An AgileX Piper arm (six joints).
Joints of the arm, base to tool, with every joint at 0 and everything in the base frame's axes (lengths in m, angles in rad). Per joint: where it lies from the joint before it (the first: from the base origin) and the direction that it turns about. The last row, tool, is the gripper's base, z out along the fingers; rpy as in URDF.
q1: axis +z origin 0 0 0.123
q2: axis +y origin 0 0 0
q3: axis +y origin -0.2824 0 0.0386
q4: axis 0.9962 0 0.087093 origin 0.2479 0 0.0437
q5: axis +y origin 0 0 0
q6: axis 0.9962 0 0.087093 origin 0.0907 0 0.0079
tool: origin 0 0 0 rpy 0 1.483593 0
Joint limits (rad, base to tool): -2.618..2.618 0..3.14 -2.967..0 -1.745..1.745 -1.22..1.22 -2.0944..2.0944
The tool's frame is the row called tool.
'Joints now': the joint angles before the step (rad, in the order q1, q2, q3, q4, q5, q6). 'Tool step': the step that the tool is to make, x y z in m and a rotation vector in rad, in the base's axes. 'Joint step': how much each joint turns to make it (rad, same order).
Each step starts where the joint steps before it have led.
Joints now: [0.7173, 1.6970, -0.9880, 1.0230, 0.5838, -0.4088]
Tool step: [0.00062, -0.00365, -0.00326, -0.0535, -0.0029, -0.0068]
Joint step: [0.0000, 0.0000, 0.0000, -0.0977, -0.0064, 0.0805]
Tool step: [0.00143, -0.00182, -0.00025, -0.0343, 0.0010, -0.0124]
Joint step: [0.0000, 0.0000, -0.0081, -0.0746, 0.0006, 0.0731]
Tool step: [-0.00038, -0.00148, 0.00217, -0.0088, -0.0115, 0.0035]
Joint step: [0.0000, -0.0089, 0.0000, -0.0258, 0.0001, 0.0145]
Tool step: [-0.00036, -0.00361, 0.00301, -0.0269, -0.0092, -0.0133]
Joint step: [-0.0001, -0.0152, 0.0000, -0.0704, 0.0000, 0.0670]
